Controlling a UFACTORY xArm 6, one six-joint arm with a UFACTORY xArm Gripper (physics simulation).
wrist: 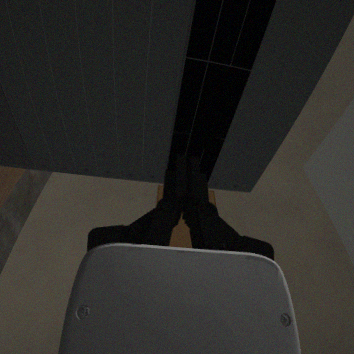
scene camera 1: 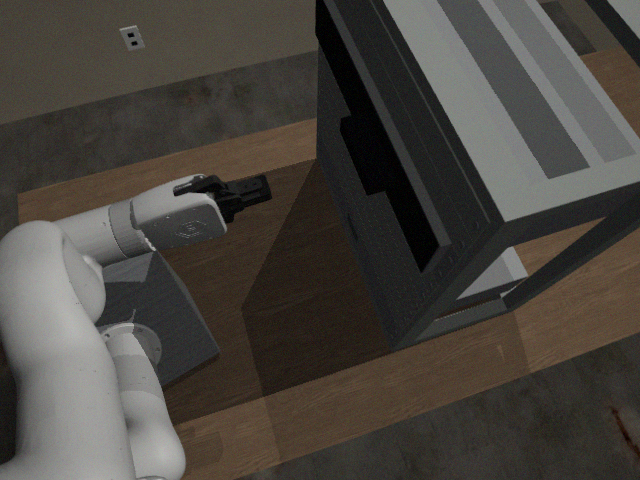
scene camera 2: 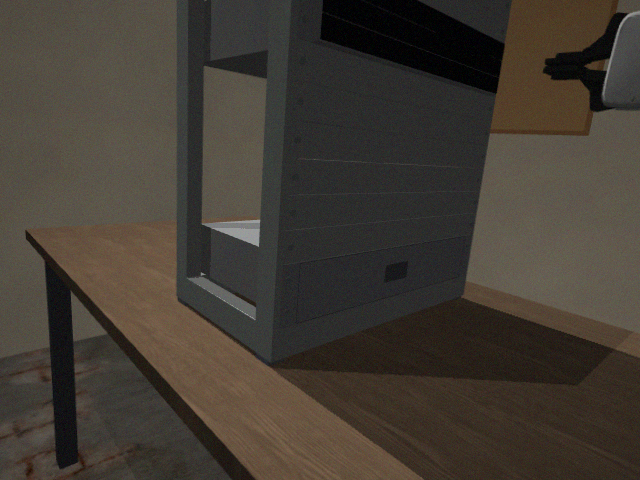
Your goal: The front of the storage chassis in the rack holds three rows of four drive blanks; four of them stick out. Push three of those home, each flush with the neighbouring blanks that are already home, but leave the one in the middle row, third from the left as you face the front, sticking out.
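Places are measured from the arm's base along level axes (x right, y ahead, z up), in metres.
Where they show: gripper, fingertip midpoint: point(wrist: 184, 167) point(scene camera 1: 268, 186) point(scene camera 2: 547, 67); arm's base at its link origin: point(scene camera 1: 125, 352).
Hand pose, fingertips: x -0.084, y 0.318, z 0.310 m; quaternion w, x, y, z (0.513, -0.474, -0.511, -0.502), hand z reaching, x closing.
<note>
Things, the pixels of their centre, and the offset from my fingertips. "pt": a spot on its surface instead. Level surfaces: height alone.
- black block at a spot on its surface: point(scene camera 1: 364, 155) pt dx +0.020, dy +0.124, dz +0.053 m
- wooden table at its surface level: dz -0.414 m
- lip at a spot on its surface: point(scene camera 1: 408, 191) pt dx +0.094, dy +0.152, dz +0.071 m
- drawer with a dark handle, surface spot: point(scene camera 2: 395, 271) pt dx -0.050, dy +0.163, dz -0.315 m
The chassis front point(scene camera 1: 413, 232) point(scene camera 2: 413, 46) point(wrist: 225, 40) is a nearly black band high in the grey rack point(scene camera 2: 273, 180). Thin pale lines divide it in the wrist view. In scene camera 1 a black block point(scene camera 1: 364, 155) of one or more drive blanks stands out from the middle of the band. Its rows and single blanks are too dark to tell apart, and so is how many blanks stick out. My gripper point(scene camera 1: 266, 188) point(scene camera 2: 547, 67) point(wrist: 184, 167) is shut and empty. It is in front of the rack, with a visible gap between its fingertips and the front.
The rack stands on a wooden table point(scene camera 1: 320, 408) point(scene camera 2: 217, 392). A lip point(scene camera 1: 408, 191) runs above the black band. Below the band are grey panels and a drawer with a dark handle point(scene camera 2: 395, 271). A cork board point(scene camera 2: 542, 103) hangs on the wall behind the gripper.
</note>
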